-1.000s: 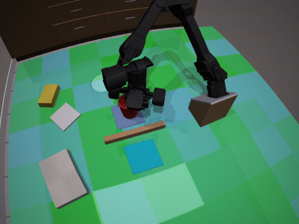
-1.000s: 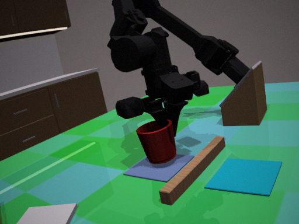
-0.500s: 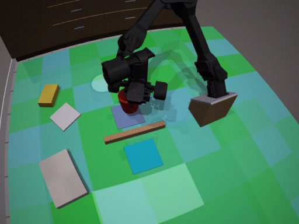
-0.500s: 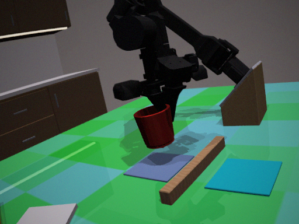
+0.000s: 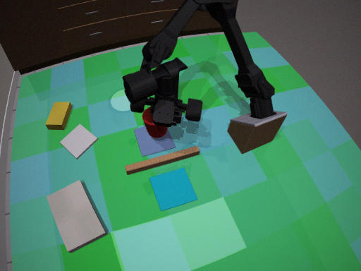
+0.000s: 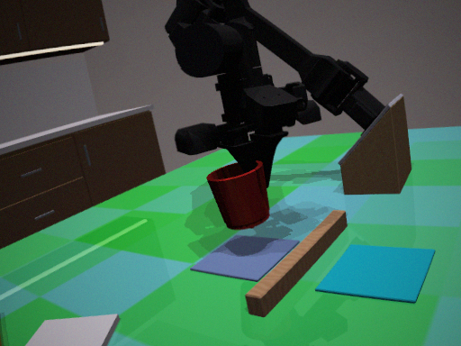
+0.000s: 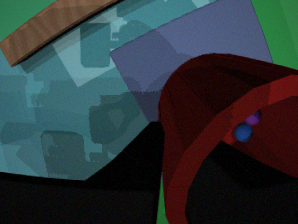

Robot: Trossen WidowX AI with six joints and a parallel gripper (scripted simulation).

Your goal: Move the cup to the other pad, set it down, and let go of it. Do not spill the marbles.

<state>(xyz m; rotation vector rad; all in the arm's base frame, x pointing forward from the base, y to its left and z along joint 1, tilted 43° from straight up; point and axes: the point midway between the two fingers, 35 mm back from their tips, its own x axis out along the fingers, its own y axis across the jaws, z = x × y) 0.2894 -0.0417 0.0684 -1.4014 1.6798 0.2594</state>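
The cyan pad lies 16 cm to the left of my gripper tip, 9 cm below it and 4 cm ahead of it. The rest, counted from my gripper tip: lavender pad (9 cm below, 3 cm ahead, 2 cm to the right); dark red cup (3 cm ahead, 2 cm to the right); wooden bar (8 cm below, 7 cm to the left, 3 cm ahead).
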